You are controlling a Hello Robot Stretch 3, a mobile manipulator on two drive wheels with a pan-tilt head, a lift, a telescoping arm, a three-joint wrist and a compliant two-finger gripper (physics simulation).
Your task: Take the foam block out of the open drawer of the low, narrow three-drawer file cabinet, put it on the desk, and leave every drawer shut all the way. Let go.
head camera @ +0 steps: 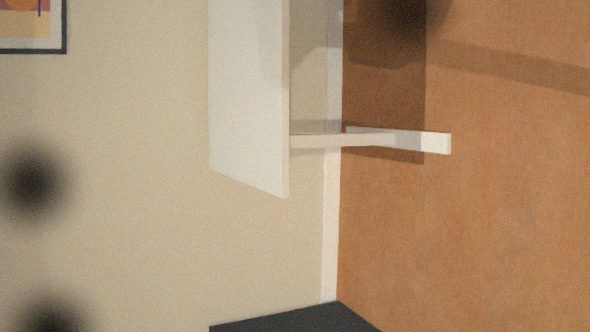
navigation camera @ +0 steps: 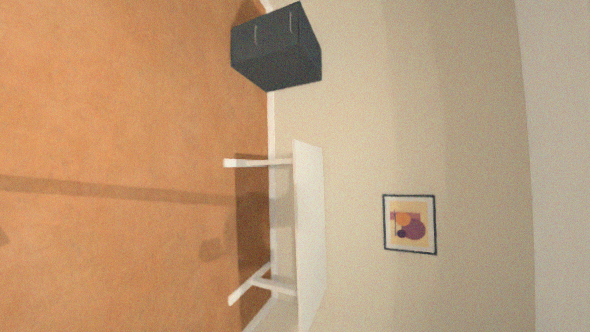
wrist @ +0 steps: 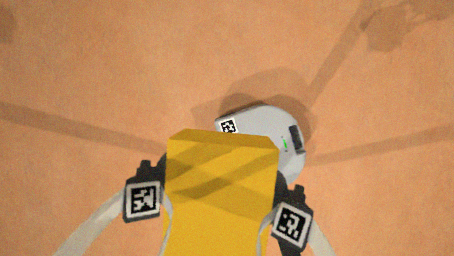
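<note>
The yellow foam block [wrist: 220, 200] is between the two fingers of my gripper [wrist: 222, 177] in the wrist view, which is shut on it and holds it above the orange-brown floor. The white desk [head camera: 247, 100] [navigation camera: 310, 215] stands along the beige wall, sideways in the head and navigation views; the part of its top that shows bears no block. The low three-drawer file cabinet and its open drawer do not show in these views, so the drawers' state is hidden. The gripper does not show in the head or navigation view.
A dark cabinet [head camera: 295, 321] [navigation camera: 277, 70] with two handles stands by the wall beyond one end of the desk. My grey base [wrist: 260, 120] is on the floor below the block. White desk legs [head camera: 435, 142] [navigation camera: 232, 162] reach onto the floor. A framed picture [navigation camera: 412, 230] hangs above the desk.
</note>
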